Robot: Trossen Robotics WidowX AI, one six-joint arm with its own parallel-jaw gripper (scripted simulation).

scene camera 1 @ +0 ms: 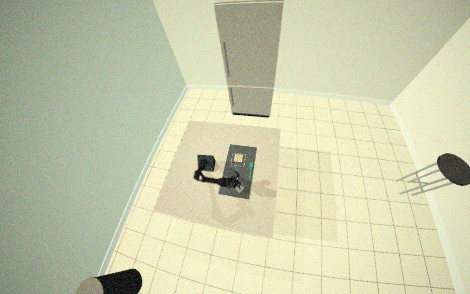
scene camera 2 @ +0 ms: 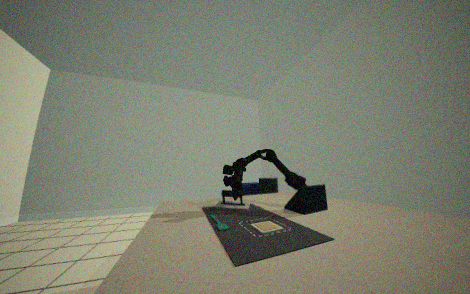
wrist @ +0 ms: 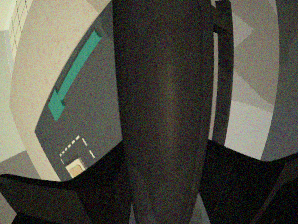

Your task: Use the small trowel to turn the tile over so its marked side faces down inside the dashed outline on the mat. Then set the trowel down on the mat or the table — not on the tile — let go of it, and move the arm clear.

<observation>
In view: the gripper (wrist: pixel 159 139) and a teal trowel (wrist: pixel 56 104).
</observation>
